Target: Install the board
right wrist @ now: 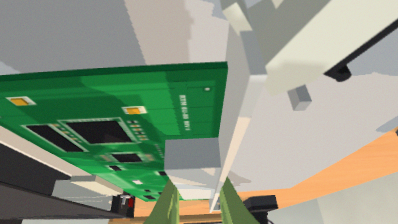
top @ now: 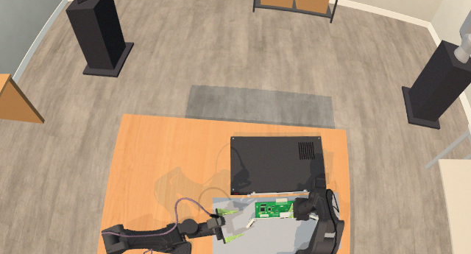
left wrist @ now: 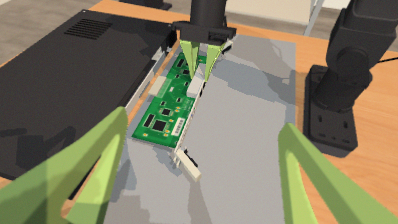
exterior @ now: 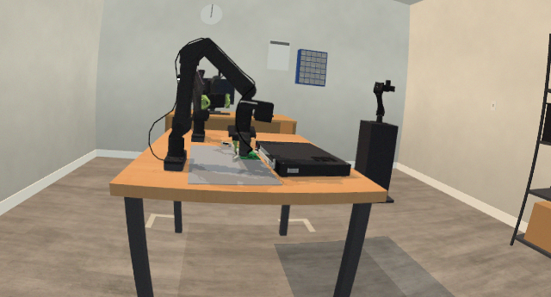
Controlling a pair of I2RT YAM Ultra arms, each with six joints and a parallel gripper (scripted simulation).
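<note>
My right hand is 50 mm past the grey mat, 30 mm to the right of it and 60 mm above it. Round my right hand: black enclosure: 220 mm ahead, 70 mm to the left, 20 mm below.
</note>
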